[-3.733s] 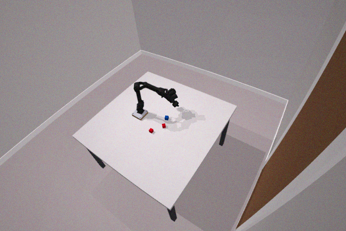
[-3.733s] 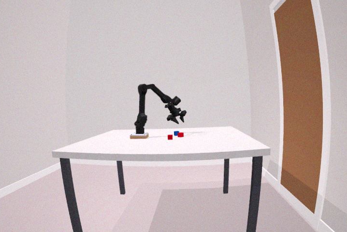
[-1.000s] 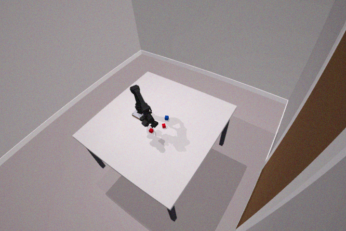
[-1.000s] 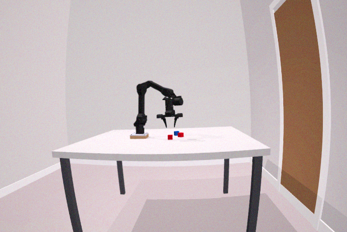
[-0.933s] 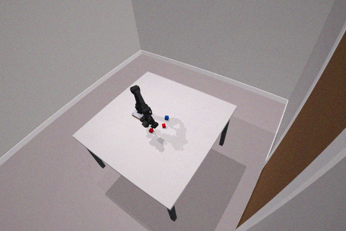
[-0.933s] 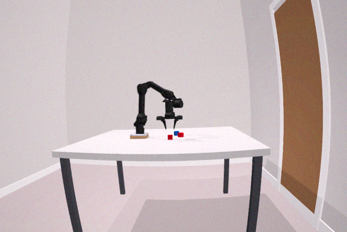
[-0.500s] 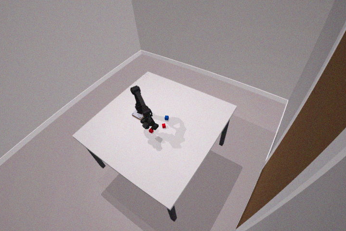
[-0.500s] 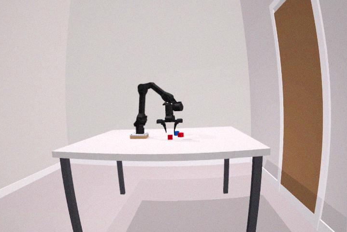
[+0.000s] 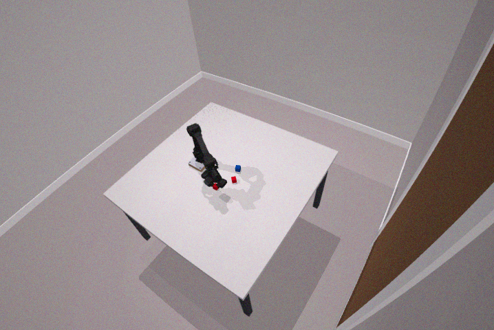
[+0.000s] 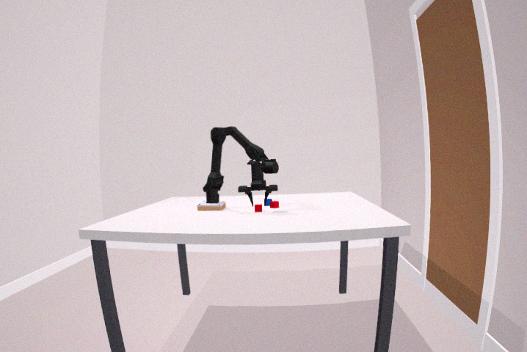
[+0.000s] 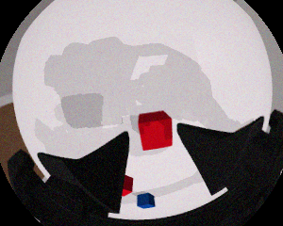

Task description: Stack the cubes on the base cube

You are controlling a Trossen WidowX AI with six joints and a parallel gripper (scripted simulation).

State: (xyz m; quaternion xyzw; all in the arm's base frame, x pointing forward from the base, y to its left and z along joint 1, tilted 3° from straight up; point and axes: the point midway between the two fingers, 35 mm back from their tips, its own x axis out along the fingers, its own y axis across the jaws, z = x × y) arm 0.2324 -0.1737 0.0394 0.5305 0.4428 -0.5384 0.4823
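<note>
The blue cube lies 70 mm ahead of my gripper tip, 210 mm to the left of it and 10 mm below it.
</note>
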